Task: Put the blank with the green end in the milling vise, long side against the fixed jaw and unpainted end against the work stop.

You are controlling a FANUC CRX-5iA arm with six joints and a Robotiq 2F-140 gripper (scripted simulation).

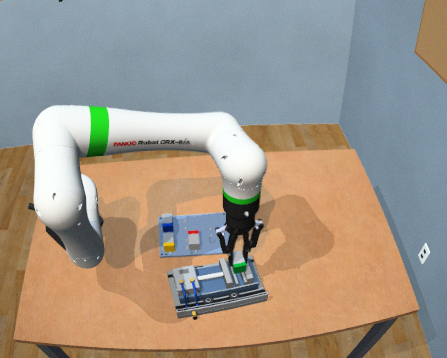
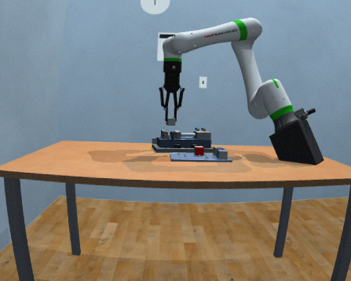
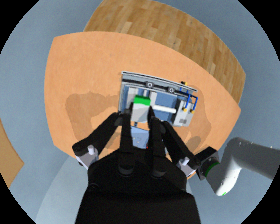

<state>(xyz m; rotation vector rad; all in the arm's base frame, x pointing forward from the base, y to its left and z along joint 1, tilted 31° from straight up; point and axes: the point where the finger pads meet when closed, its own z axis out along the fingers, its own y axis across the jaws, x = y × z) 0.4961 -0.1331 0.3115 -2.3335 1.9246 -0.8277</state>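
Right now the fixed jaw is 10 cm below my hand, 3 cm ahead of it and 1 cm to the left of it. The rest, counted from my hand: hosed end block (16 cm behind, 10 cm below, 1 cm to the right); then grey jaw block (10 cm below, 3 cm behind); then green-ended blank (3 cm below).
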